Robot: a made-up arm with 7 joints.
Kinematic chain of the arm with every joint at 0, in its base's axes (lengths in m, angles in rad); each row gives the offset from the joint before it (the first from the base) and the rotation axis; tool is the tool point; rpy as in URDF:
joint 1: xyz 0 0 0.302 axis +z
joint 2: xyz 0 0 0 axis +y
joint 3: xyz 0 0 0.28 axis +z
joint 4: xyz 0.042 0 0 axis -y
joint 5: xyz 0.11 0 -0.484 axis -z
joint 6: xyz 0 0 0 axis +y
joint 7: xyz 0.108 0 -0.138 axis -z
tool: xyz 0 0 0 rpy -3.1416 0 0
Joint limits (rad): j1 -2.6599..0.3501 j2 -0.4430..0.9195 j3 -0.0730..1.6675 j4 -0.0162..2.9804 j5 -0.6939..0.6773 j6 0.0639..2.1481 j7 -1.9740..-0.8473
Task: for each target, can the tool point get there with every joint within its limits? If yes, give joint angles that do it. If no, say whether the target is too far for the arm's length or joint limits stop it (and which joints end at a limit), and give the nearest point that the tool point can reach.
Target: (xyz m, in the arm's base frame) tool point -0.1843 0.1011 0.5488
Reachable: no: joint limits stop it (at a limit: joint 1, joint 2, joint 3, joint 5, joint 6) | nearest point -0.2881 0.1980 0.3204 | short by 0.269 m
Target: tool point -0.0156 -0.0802 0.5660
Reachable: no: joint limits stop it (at a limit: joint 2, joint 6) | nearest point -0.0803 -0.4131 0.5516 | short by 0.339 m
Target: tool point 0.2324 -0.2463 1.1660
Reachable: yes | joints -2.0338 -0.2108 0.8222 2.3569 0.0795 0.6938 -1.6459
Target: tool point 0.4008 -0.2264 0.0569
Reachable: yes | joints -1.3688 0.2122 0.7714 0.7324 0.0865 1.1470 -1.5085
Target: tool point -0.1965 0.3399 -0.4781
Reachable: no: joint limits stop it (at a limit: joint 1, joint 2) | nearest point -0.0488 0.2570 -0.1520 | short by 0.367 m
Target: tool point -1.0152 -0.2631 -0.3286
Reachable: no: too far | nearest point -0.6777 -0.2544 -0.0288 | short by 0.452 m
